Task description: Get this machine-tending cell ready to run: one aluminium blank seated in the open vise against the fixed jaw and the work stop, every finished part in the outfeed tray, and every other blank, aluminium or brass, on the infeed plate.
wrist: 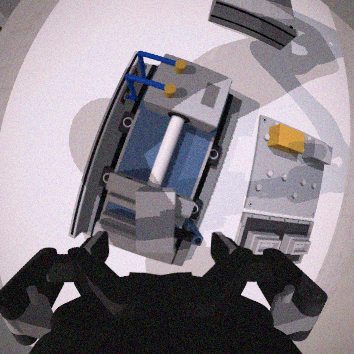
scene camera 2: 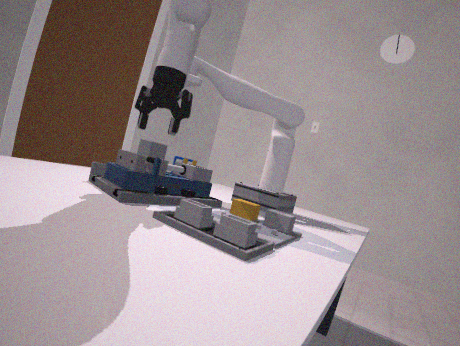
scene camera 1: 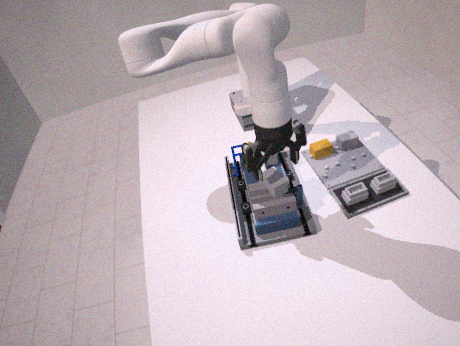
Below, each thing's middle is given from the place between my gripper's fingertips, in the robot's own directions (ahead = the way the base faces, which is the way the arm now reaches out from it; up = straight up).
I see my gripper 7 cm past the vise screw (wrist: pixel 175 124), 2 cm to the left of it and 8 cm above it. The rest, counted from my hand: brass blank (wrist: pixel 282 137) (17 cm behind, 18 cm to the left, 13 cm below); then outfeed tray (scene camera 2: pixel 205 235) (1 cm ahead, 24 cm to the left, 15 cm below); then infeed plate (scene camera 1: pixel 343 173) (13 cm behind, 23 cm to the left, 15 cm below).
